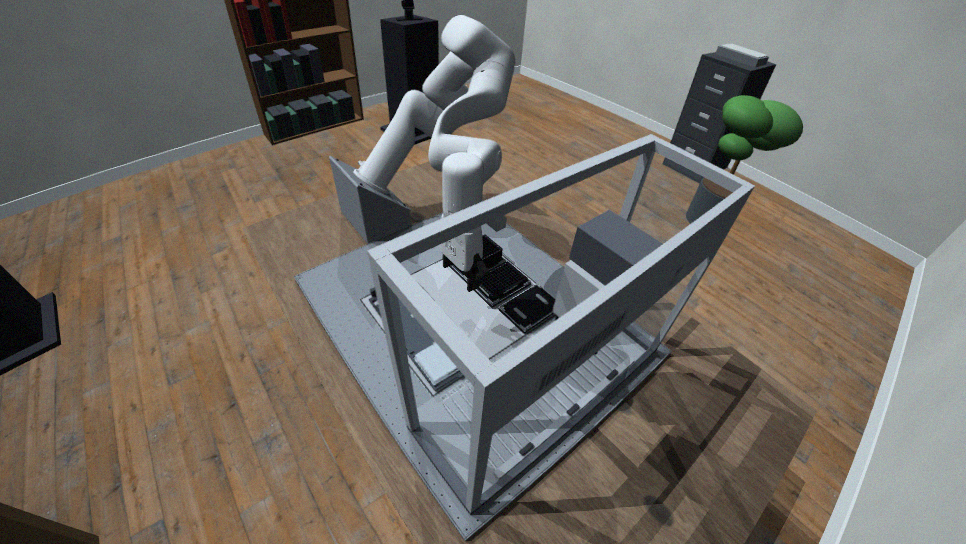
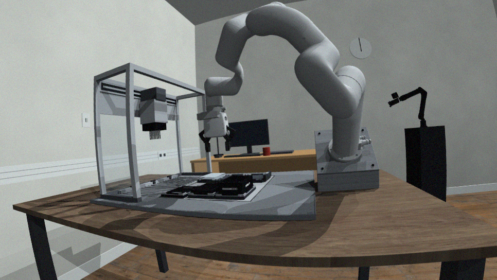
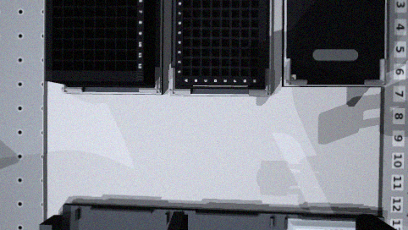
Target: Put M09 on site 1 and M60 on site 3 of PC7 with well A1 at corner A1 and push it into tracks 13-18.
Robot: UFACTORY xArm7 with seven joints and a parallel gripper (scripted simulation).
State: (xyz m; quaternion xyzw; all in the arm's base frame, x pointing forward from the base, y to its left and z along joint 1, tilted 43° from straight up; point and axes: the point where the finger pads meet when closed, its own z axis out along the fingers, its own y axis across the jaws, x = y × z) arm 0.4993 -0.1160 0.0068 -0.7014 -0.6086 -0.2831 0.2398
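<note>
Now: the deep-well block M09 11 cm behind my hand, 16 cm to the left of it and 12 cm below it. From my hand the other things lie so: plate M06: 1 cm behind, 15 cm to the left, 13 cm below; plate M60: 8 cm ahead, 11 cm to the right, 13 cm below; carrier PC7: 3 cm behind, 10 cm to the right, 14 cm below.
</note>
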